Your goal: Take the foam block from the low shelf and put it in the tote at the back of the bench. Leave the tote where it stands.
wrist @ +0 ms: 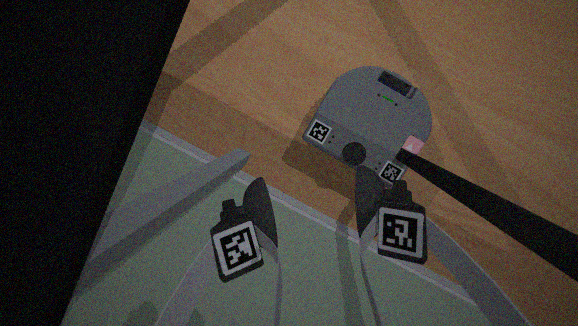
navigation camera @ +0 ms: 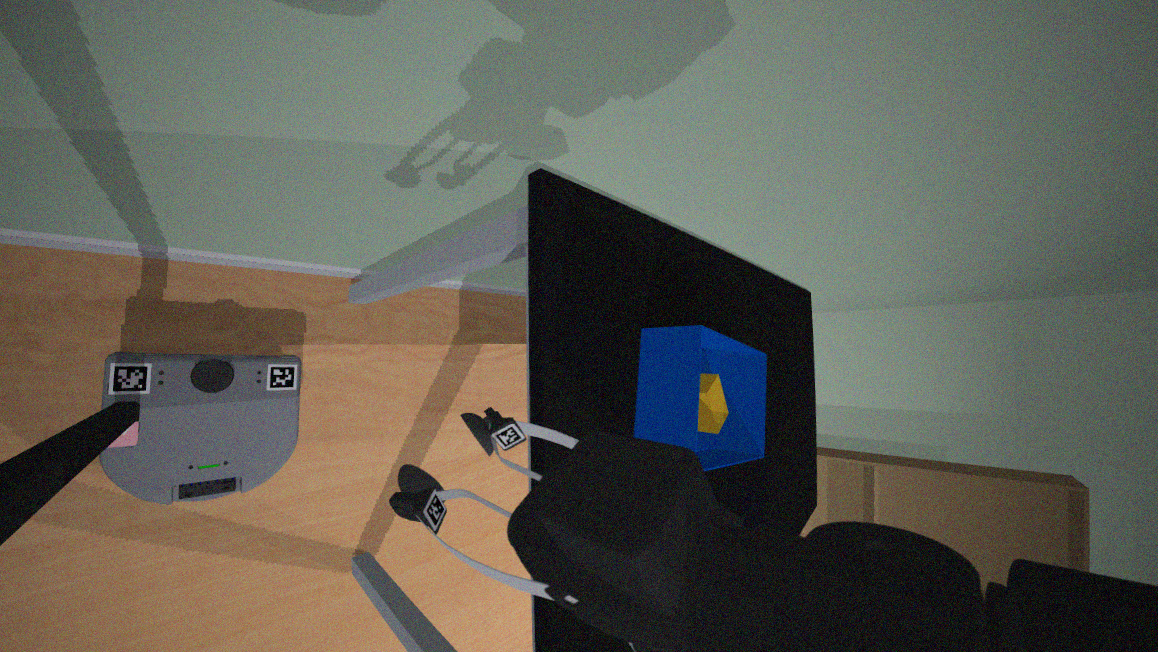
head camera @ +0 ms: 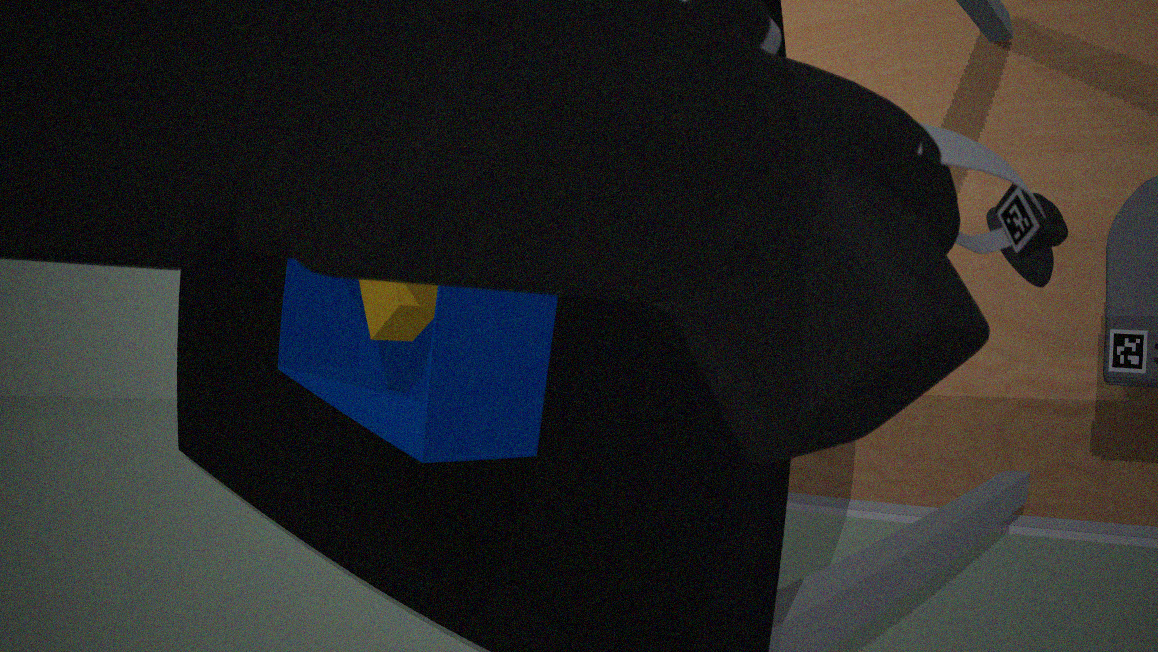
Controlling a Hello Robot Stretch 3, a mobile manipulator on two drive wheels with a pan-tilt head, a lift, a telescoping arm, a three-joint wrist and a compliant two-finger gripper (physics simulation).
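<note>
The yellow foam block is inside the blue tote, which stands on the black bench top. In the head camera view the dark arm and wrist hide part of both. My gripper is open, its two fingertips well apart with nothing between them. It points past the bench's edge toward the robot's base, to the side of the tote. In the head camera view one finger shows and the other is hidden. The tote and block do not show in the wrist view.
The robot's grey base stands on the wooden floor beyond the gripper. Grey bench legs slant beside the bench. A dark mast rises from the base. A brown wooden piece stands behind the arm.
</note>
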